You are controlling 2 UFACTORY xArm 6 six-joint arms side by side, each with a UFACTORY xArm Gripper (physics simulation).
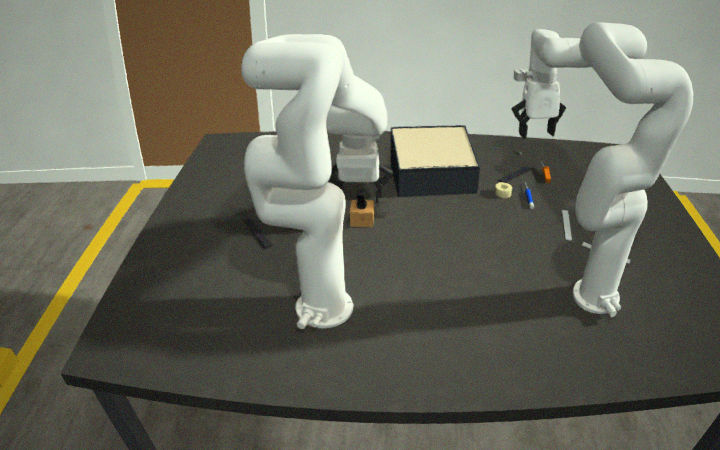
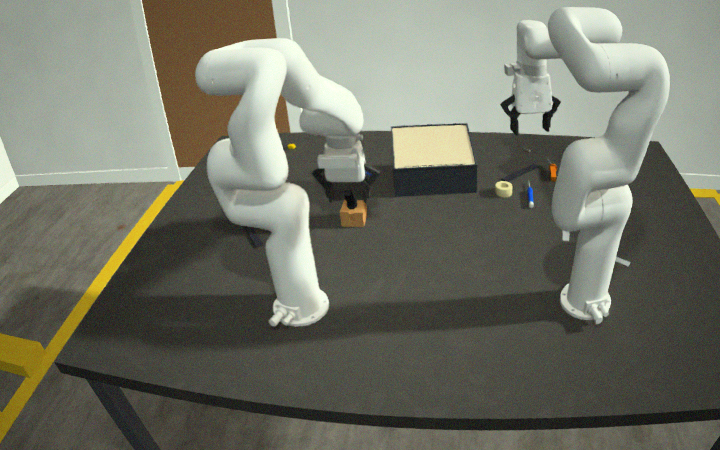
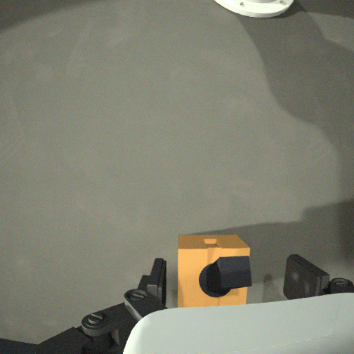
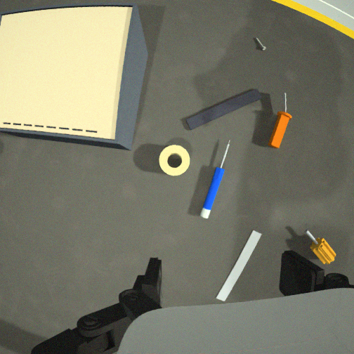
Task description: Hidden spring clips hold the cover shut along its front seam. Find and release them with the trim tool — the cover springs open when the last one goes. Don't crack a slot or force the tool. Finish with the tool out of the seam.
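Pixels of known places: left gripper, fingertip midpoint: point(image 1: 359, 199) point(image 2: 348, 199); right gripper, fingertip midpoint: point(image 1: 536, 135) point(image 2: 530, 131); left arm's base at its link origin: point(image 1: 324, 308) point(image 2: 301, 307); right arm's base at its link origin: point(image 1: 595, 296) point(image 2: 585, 301).
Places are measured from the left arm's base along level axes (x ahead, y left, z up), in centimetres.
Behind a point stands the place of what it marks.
The cream cover point(image 1: 435, 148) @[x 62.4, y -8.7, z 10.8 cm] point(image 2: 432, 144) @[x 63.4, y -8.0, z 11.1 cm] point(image 4: 60, 70) lies shut on the dark box point(image 1: 438, 181) @[x 54.1, y -11.9, z 4.6 cm] point(image 2: 435, 180) @[x 54.2, y -12.0, z 4.7 cm] point(image 4: 133, 100). A row of dark slots point(image 4: 54, 127) runs along its front edge. A black tool, seemingly the trim tool point(image 1: 361, 201) @[x 32.2, y 3.2, z 7.8 cm] point(image 2: 350, 200) @[x 32.0, y 2.9, z 8.3 cm] point(image 3: 235, 272), stands in an orange block point(image 1: 362, 216) @[x 32.4, y 3.1, z 3.1 cm] point(image 2: 353, 216) @[x 32.5, y 2.9, z 3.1 cm] point(image 3: 192, 280); its blade is hidden. My left gripper point(image 1: 359, 192) @[x 33.1, y 4.0, z 7.7 cm] point(image 2: 349, 193) @[x 33.1, y 4.0, z 7.7 cm] point(image 3: 227, 277) is open, low around the block, with its fingers on either side, apart from it. My right gripper point(image 1: 537, 132) @[x 55.8, y -38.6, z 23.7 cm] point(image 2: 530, 128) @[x 55.8, y -38.6, z 23.7 cm] point(image 4: 222, 275) is open and empty, high over the table's right part.
Right of the box lie a tape roll point(image 1: 503, 190) @[x 59.5, y -30.7, z 2.5 cm] point(image 4: 165, 160), a dark bar point(image 4: 222, 109), a blue-handled tool point(image 1: 529, 197) @[x 60.2, y -38.9, z 1.4 cm] point(image 4: 214, 190), an orange-handled tool point(image 1: 546, 174) @[x 76.1, y -43.2, z 1.8 cm] point(image 4: 281, 131), a pale strip point(image 1: 566, 225) @[x 51.2, y -51.2, z 0.1 cm] point(image 4: 239, 265), a yellow-handled screwdriver point(image 4: 323, 251) and a screw point(image 4: 260, 44). Another dark bar point(image 1: 258, 233) @[x 19.8, y 27.7, z 0.5 cm] lies left.
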